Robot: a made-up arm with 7 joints. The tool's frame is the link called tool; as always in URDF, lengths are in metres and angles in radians. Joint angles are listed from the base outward.
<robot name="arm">
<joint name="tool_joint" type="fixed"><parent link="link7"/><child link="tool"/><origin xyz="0 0 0" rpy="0 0 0"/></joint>
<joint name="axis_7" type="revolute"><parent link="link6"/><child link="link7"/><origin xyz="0 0.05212 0.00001" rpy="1.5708 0 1.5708"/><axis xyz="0 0 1"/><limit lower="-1.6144" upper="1.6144"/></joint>
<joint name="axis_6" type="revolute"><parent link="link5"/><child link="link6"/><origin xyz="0 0 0.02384" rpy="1.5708 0 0"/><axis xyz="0 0 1"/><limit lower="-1.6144" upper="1.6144"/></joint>
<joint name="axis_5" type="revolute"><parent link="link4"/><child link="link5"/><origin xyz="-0.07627 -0.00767 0.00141" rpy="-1.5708 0 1.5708"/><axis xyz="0 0 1"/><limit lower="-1.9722" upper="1.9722"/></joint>
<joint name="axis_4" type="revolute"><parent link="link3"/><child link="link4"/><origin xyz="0 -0.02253 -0.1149" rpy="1.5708 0 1.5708"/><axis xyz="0 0 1"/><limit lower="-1.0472" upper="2.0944"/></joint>
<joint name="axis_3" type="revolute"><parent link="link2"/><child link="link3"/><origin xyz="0.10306 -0.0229 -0.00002" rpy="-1.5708 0 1.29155"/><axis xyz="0 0 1"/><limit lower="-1.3" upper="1.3"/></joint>
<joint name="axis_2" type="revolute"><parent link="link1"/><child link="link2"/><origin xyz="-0.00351 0.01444 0.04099" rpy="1.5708 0 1.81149"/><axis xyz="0 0 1"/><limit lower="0" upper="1.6"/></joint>
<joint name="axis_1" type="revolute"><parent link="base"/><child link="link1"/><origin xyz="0 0 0" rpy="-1.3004 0.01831 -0.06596"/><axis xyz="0 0 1"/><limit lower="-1.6" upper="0.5"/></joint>
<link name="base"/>
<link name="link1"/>
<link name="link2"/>
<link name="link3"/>
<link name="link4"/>
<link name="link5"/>
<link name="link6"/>
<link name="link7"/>
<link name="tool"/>
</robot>
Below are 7 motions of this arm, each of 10 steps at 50 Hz.
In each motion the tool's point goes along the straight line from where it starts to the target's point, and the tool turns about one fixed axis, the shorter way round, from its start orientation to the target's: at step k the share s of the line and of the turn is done. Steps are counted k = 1, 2, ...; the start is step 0. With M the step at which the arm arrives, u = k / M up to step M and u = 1 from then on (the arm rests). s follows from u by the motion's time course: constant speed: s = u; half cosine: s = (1 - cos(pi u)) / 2; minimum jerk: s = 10 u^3 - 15 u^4 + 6 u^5.
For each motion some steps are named. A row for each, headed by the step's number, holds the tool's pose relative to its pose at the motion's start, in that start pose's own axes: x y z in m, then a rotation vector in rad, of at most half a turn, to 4 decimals.
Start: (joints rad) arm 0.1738 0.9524 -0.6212 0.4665 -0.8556 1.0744 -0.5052
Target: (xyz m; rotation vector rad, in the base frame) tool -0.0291 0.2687 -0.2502 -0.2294 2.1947 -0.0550
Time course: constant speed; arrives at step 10
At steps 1, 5, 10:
1: -0.0023 0.0016 0.0006 -0.0033 -0.0062 0.0107
5: -0.0117 0.0078 0.0029 -0.0167 -0.0312 0.0536
10: -0.0233 0.0155 0.0059 -0.0334 -0.0625 0.1071

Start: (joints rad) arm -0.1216 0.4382 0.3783 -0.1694 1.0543 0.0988 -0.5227
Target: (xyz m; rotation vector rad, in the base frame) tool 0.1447 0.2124 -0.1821 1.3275 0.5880 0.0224
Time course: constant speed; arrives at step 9
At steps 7, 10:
7: 0.0058 -0.0009 -0.0140 -0.0626 0.0671 -0.0357
10: 0.0075 -0.0012 -0.0180 -0.0805 0.0862 -0.0459

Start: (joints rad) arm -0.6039 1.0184 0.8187 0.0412 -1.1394 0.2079 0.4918
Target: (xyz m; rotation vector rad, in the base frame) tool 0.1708 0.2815 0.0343 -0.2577 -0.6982 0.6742
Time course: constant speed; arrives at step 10
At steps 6, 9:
6: -0.0012 -0.0063 0.0047 0.1241 -0.0271 -0.0527
9: -0.0018 -0.0094 0.0071 0.1861 -0.0407 -0.0791

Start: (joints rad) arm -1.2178 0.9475 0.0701 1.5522 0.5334 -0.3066 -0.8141
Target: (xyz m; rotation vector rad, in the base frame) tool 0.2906 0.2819 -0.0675 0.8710 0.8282 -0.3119
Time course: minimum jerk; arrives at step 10
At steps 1, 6, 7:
1: 0.0000 0.0000 0.0000 0.0007 0.0013 0.0001
6: -0.0001 0.0022 0.0022 0.0538 0.1039 0.0066
7: -0.0002 0.0027 0.0027 0.0660 0.1274 0.0081

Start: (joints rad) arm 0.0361 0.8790 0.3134 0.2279 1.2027 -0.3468 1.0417
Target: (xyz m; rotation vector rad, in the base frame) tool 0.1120 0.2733 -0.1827 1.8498 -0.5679 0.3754
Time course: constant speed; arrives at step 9
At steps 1, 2, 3, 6, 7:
1: -0.0013 -0.0005 0.0002 -0.0048 0.0136 -0.0114
2: -0.0025 -0.0011 0.0004 -0.0096 0.0271 -0.0228
3: -0.0038 -0.0016 0.0006 -0.0144 0.0407 -0.0342
6: -0.0076 -0.0033 0.0011 -0.0287 0.0813 -0.0683
7: -0.0089 -0.0038 0.0013 -0.0335 0.0949 -0.0797

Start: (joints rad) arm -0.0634 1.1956 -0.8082 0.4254 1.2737 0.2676 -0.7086
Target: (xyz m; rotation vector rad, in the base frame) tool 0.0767 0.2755 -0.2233 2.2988 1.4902 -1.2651
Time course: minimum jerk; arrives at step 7
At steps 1, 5, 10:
1: 0.0000 0.0000 0.0002 -0.0001 -0.0015 0.0011
5: -0.0005 -0.0014 0.0070 -0.0023 -0.0551 0.0393
10: -0.0006 -0.0016 0.0082 -0.0027 -0.0644 0.0460

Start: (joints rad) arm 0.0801 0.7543 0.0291 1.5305 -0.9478 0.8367 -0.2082
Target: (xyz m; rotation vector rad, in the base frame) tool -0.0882 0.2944 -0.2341 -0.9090 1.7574 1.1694
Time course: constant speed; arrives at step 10
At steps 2, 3, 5, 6, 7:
2: -0.0060 0.0031 0.0035 -0.0183 0.0013 -0.0253
3: -0.0090 0.0047 0.0052 -0.0275 0.0019 -0.0380
5: -0.0150 0.0078 0.0087 -0.0459 0.0032 -0.0633
6: -0.0180 0.0093 0.0105 -0.0550 0.0039 -0.0759
7: -0.0210 0.0109 0.0122 -0.0642 0.0045 -0.0886

